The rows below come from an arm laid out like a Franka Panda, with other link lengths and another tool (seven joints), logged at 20 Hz.
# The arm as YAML. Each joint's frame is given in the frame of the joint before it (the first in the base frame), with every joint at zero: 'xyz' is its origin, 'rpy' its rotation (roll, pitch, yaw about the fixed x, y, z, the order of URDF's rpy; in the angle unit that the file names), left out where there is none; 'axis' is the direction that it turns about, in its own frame. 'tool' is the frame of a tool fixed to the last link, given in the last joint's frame.
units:
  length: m
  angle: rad
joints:
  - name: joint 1
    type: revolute
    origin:
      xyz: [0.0, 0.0, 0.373]
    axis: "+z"
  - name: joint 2
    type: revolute
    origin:
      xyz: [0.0, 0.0, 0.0]
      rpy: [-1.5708, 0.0, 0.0]
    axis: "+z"
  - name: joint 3
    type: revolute
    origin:
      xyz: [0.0, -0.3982, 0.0]
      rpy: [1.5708, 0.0, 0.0]
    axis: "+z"
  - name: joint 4
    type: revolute
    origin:
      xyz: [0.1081, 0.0, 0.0]
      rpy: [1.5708, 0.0, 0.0]
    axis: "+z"
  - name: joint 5
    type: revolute
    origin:
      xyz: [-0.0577, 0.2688, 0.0]
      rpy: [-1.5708, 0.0, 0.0]
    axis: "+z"
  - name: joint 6
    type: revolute
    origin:
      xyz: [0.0, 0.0, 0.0]
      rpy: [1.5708, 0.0, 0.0]
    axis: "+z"
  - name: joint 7
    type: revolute
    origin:
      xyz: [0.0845, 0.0, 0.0]
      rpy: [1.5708, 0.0, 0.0]
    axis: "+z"
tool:
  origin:
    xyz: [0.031, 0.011, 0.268]
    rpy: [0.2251, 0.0, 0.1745]
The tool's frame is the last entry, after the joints.
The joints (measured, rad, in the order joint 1, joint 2, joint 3, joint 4, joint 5, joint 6, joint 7), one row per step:
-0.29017 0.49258 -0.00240 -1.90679 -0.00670 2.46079 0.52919
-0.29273 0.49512 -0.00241 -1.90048 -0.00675 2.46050 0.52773
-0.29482 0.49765 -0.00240 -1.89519 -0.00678 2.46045 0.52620
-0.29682 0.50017 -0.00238 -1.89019 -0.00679 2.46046 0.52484
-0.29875 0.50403 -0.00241 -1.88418 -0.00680 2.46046 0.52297
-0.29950 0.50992 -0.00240 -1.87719 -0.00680 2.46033 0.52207
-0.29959 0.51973 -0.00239 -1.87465 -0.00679 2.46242 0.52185
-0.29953 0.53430 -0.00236 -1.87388 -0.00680 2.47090 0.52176
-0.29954 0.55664 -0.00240 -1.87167 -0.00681 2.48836 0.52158
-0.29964 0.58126 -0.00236 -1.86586 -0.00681 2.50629 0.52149
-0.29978 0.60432 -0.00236 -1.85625 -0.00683 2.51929 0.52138
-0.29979 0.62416 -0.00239 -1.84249 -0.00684 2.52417 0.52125
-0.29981 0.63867 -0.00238 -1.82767 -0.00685 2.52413 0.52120
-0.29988 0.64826 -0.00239 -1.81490 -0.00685 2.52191 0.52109
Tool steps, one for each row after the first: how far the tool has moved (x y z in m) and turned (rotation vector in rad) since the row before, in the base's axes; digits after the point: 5 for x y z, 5 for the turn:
0.00168 -0.00217 0.00056 -0.00114 -0.00328 -0.00107
0.00143 -0.00178 0.00024 -0.00091 -0.00255 -0.00053
0.00133 -0.00169 0.00015 -0.00082 -0.00235 -0.00061
0.00159 -0.00176 -0.00035 -0.00079 -0.00200 -0.00008
0.00194 -0.00108 -0.00132 -0.00036 -0.00090 0.00016
0.00036 -0.00016 -0.00513 0.00153 0.00495 0.00015
0.00063 -0.00012 -0.00803 0.00159 0.00508 0.00023
0.00227 -0.00070 -0.01146 0.00080 0.00255 0.00025
0.00329 -0.00103 -0.01173 0.00032 0.00082 0.00013
0.00361 -0.00119 -0.01015 0.00014 0.00043 0.00007
0.00368 -0.00116 -0.00775 0.00032 0.00116 0.00015
0.00369 -0.00115 -0.00458 -0.00011 -0.00025 0.00007
0.00307 -0.00101 -0.00232 -0.00033 -0.00090 0.00004

